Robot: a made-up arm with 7 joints. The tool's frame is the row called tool.
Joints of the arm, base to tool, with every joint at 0 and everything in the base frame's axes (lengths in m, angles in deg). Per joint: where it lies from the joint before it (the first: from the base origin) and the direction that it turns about. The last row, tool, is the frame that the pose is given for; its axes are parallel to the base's.
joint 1: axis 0 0.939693 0.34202 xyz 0 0 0
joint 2: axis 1 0 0 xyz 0 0 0
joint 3: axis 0 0 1 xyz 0 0 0
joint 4: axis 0 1 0 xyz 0.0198 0 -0.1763
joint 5: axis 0 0 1 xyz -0.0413 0 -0.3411
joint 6: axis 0 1 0 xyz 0 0 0
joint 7: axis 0 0 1 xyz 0 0 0
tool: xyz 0 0 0
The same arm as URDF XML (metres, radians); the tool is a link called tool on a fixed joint. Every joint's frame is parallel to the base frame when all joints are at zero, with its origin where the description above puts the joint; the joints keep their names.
<robot name="arm">
  <joint name="tool_joint" type="fixed">
    <parent link="link7"/>
    <child link="tool"/>
    <origin xyz="0.0000 0.0000 0.0000"/>
  </joint>
  <joint name="joint 7" type="continuous">
    <parent link="link6"/>
    <child link="link7"/>
    <origin xyz="0.0000 0.0000 0.0000"/>
    <axis xyz="0 0 1"/>
  </joint>
  <joint name="joint 6" type="continuous">
    <parent link="link5"/>
    <child link="link6"/>
    <origin xyz="0.0000 0.0000 0.0000"/>
    <axis xyz="0 1 0"/>
  </joint>
  <joint name="joint 5" type="continuous">
    <parent link="link4"/>
    <child link="link5"/>
    <origin xyz="-0.0413 0.0000 -0.3411"/>
    <axis xyz="0 0 1"/>
  </joint>
  <joint name="joint 4" type="continuous">
    <parent link="link3"/>
    <child link="link4"/>
    <origin xyz="0.0198 0.0000 -0.1763"/>
    <axis xyz="0 1 0"/>
  </joint>
  <joint name="joint 3" type="continuous">
    <parent link="link2"/>
    <child link="link3"/>
    <origin xyz="0.0000 0.0000 0.0000"/>
    <axis xyz="0 0 1"/>
  </joint>
  <joint name="joint 2" type="continuous">
    <parent link="link1"/>
    <child link="link2"/>
    <origin xyz="0.0000 0.0000 0.0000"/>
    <axis xyz="1 0 0"/>
  </joint>
  <joint name="joint 1" type="continuous">
    <parent link="base_link"/>
    <child link="link1"/>
    <origin xyz="0.0000 0.0000 0.0000"/>
    <axis xyz="0 0.9397 0.342"/>
  </joint>
  <link name="base_link"/>
  <link name="link1"/>
  <link name="link2"/>
  <link name="link3"/>
  <link name="link4"/>
  <link name="link5"/>
  <link name="link6"/>
  <link name="link7"/>
  <link name="tool"/>
</robot>

